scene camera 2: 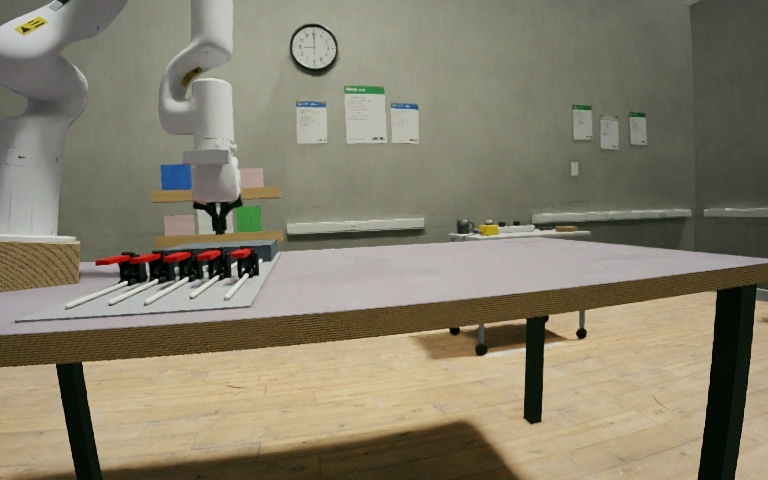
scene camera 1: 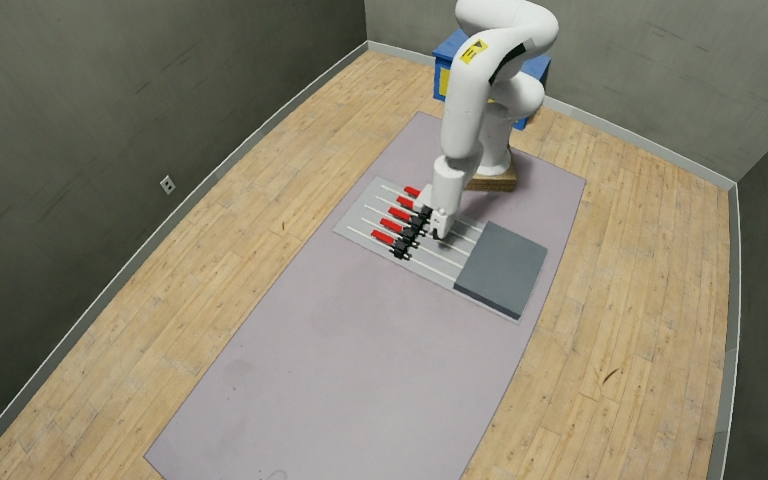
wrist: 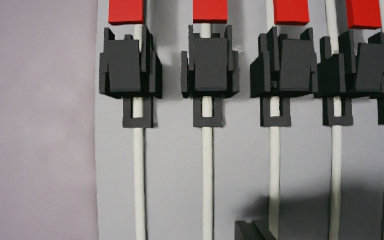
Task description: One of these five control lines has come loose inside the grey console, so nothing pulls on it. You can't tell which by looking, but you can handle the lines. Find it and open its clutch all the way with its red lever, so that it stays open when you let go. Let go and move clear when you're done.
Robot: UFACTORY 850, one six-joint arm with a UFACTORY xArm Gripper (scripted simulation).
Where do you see a grey console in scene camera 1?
At 517, 271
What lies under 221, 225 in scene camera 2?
My gripper.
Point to a black clutch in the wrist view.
At 295, 55
